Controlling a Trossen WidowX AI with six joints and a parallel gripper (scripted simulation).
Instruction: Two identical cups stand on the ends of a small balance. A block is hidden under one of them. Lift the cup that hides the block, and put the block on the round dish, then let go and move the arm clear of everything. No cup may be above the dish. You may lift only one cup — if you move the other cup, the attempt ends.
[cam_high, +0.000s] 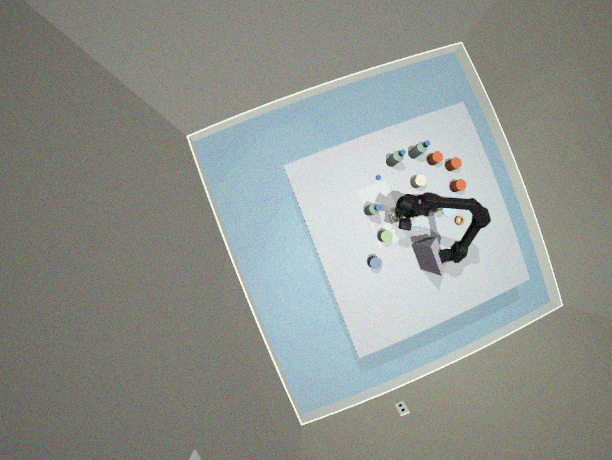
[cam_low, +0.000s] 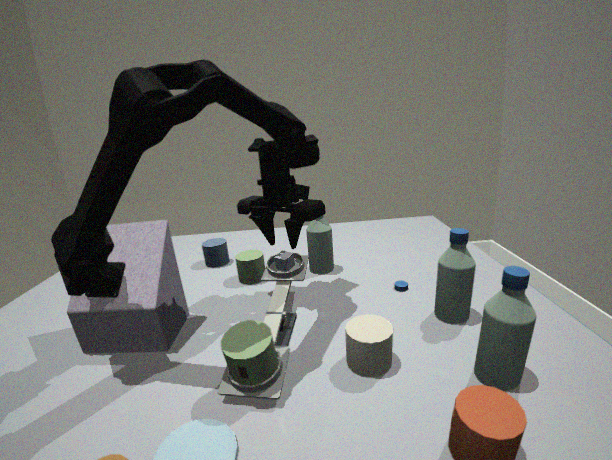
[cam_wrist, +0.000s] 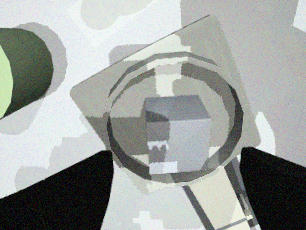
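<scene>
Right now my gripper tip is 3 cm above the grey block. The rest, counted from my gripper tip: cream cylinder 13 cm ahead, 21 cm to the right, 8 cm below; blue cap 25 cm ahead, 11 cm below; grey balance 1 cm behind, 13 cm to the right, 8 cm below.
</scene>
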